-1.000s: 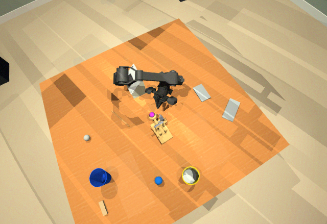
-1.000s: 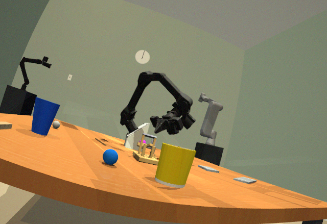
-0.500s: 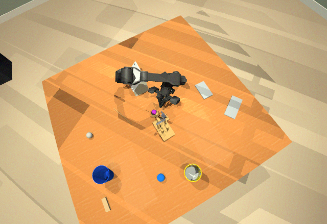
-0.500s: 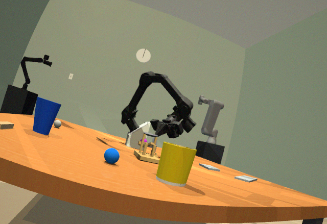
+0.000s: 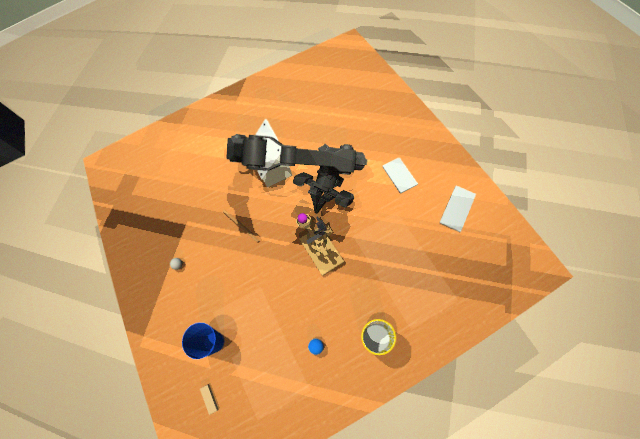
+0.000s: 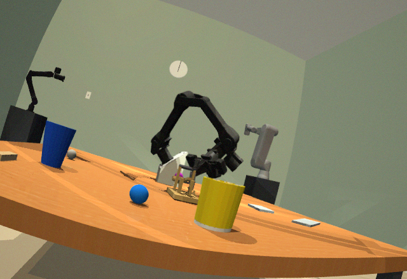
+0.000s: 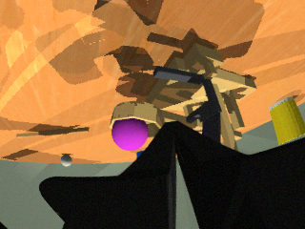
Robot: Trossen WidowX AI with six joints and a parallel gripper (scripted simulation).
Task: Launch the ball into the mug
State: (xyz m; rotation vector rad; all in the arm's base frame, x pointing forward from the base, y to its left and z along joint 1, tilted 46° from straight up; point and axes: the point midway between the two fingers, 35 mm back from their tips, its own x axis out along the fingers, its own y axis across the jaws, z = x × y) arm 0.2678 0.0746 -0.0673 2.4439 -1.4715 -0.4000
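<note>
The magenta ball is 5 cm to the right of my gripper tip, 1 cm below it and 1 cm behind it. Also, from my gripper tip: blue ball (35 cm ahead, 17 cm to the right, 5 cm below); then thin stick (24 cm to the right, 10 cm behind, 7 cm below); then wooden catapult (6 cm ahead, 2 cm to the right, 2 cm below).
</note>
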